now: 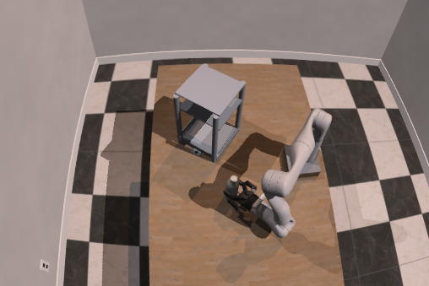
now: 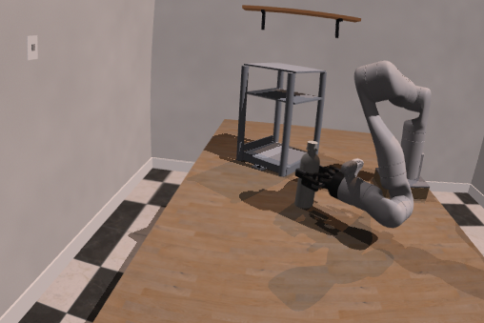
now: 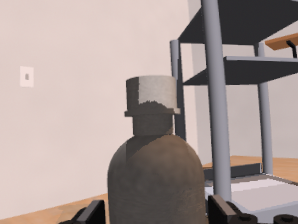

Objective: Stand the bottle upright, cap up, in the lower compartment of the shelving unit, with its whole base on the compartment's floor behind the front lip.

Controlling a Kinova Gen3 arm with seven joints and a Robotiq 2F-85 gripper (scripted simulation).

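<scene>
My hand is 20 mm below the white bottle. Also, from my hand: shelving unit: 340 mm to the right, 100 mm ahead, 70 mm above.
</scene>
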